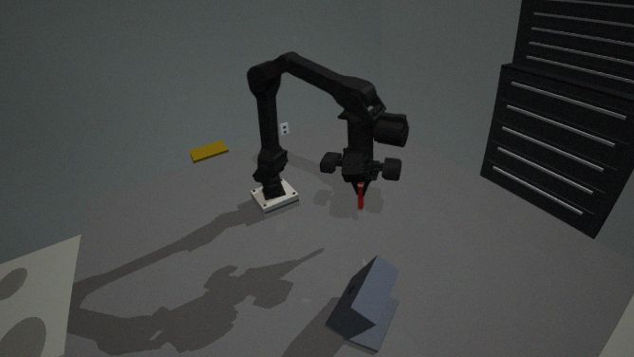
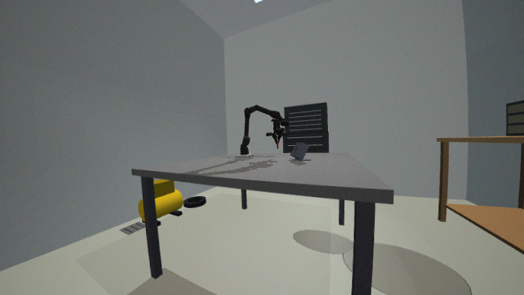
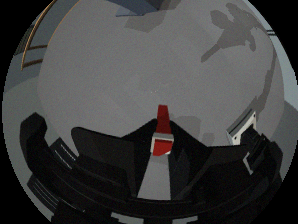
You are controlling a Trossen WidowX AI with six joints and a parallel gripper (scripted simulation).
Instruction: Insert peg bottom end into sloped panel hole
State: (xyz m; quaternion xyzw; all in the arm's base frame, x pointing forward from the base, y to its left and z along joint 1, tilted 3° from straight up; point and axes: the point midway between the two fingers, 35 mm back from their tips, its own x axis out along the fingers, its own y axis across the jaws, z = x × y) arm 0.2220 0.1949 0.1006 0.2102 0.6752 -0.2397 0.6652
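Right now my gripper tip is 25 cm short of the sloped panel, 11 cm to the left of it and 5 cm above it. Round my gripper tip: peg 2 cm above.
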